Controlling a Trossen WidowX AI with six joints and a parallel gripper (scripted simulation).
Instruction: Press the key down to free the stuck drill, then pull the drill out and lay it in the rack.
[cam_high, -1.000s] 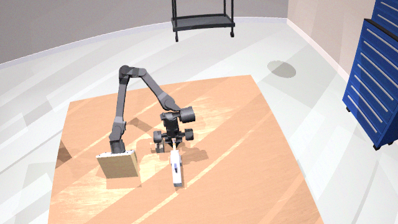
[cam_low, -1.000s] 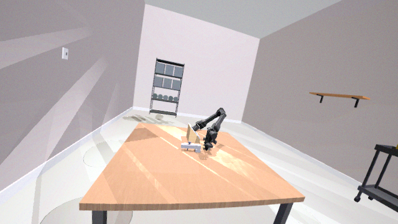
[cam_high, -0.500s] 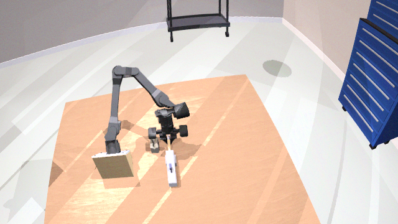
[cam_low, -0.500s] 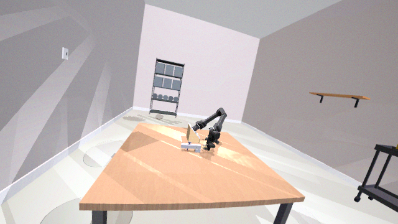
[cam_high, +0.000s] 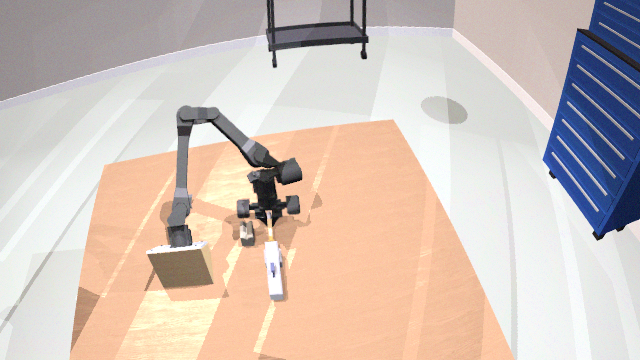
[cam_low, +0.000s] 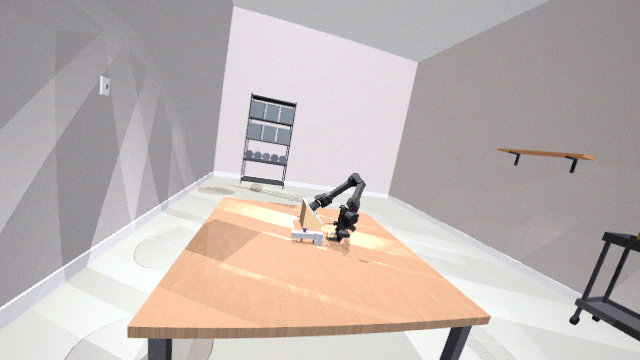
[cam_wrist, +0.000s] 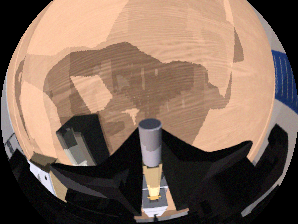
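Now: the grey rack 80 mm behind my gripper tip and 20 mm to the right of it. The rest, counted from my gripper tip: white block 190 mm to the right, 20 mm behind, 10 mm above; then blue key 210 mm to the right, 30 mm above, 20 mm behind; then drill 40 mm to the right, 30 mm above.
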